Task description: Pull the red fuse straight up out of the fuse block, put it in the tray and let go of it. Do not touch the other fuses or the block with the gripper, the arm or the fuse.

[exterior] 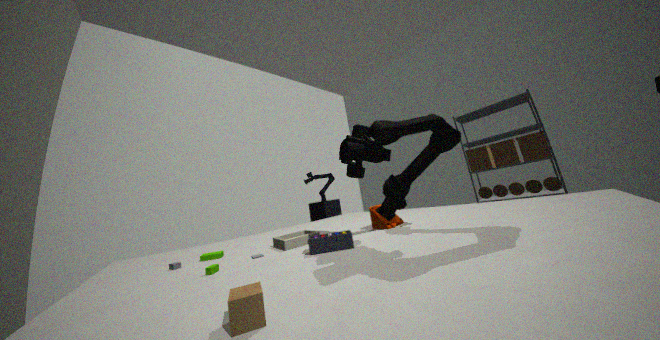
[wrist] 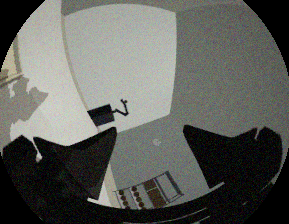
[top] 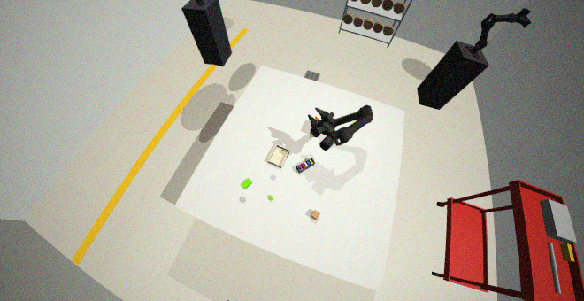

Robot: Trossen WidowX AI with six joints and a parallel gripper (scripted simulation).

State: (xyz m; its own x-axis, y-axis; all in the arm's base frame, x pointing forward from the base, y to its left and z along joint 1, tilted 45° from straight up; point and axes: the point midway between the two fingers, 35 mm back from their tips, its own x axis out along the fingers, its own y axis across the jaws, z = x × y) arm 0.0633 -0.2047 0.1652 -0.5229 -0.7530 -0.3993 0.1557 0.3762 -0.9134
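The red fuse lies 280 mm below my gripper tip, 230 mm ahead of it and 30 mm to the left of it. The rest, counted from my gripper tip: shallow beige tray: 310 mm below, 190 mm ahead, 140 mm to the right.
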